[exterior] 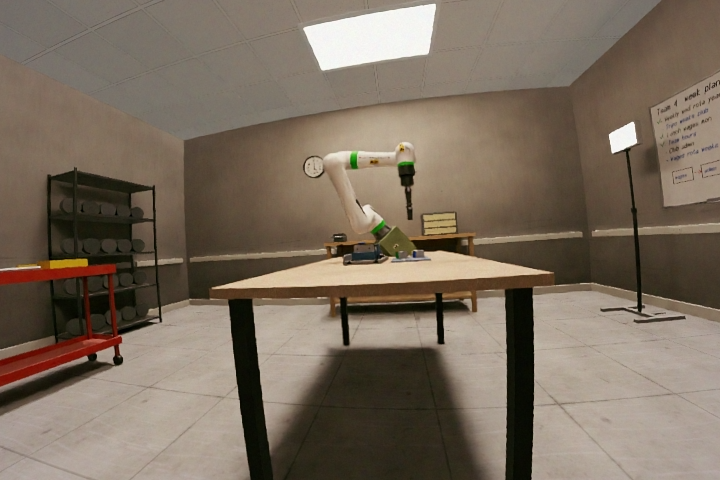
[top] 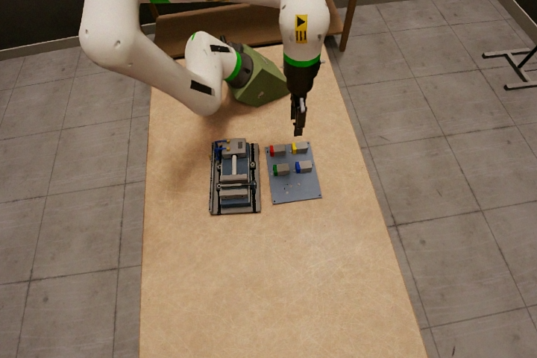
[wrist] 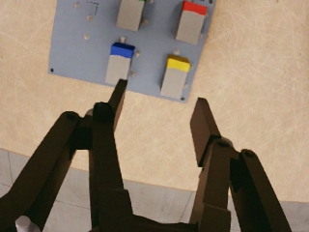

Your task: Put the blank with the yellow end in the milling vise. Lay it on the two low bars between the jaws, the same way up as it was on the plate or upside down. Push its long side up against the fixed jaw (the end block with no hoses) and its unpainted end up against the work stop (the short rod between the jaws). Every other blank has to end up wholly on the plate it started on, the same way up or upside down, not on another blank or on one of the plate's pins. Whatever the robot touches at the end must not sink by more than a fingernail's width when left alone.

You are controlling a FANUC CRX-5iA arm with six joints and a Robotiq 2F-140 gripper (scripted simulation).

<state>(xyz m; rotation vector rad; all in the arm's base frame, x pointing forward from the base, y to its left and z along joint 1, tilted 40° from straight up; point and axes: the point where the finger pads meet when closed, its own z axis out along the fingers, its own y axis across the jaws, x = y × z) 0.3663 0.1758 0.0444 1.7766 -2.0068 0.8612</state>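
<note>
Now: hand 22 cm above the blue-ended blank, 6 cm short of it and 2 cm to the right of it. Also, from my hand: green-ended blank 22 cm below, 7 cm to the right, 5 cm ahead; blue-grey plate 24 cm below, 6 cm ahead, 3 cm to the right; red-ended blank 22 cm below, 6 cm to the right, 4 cm behind.
</note>
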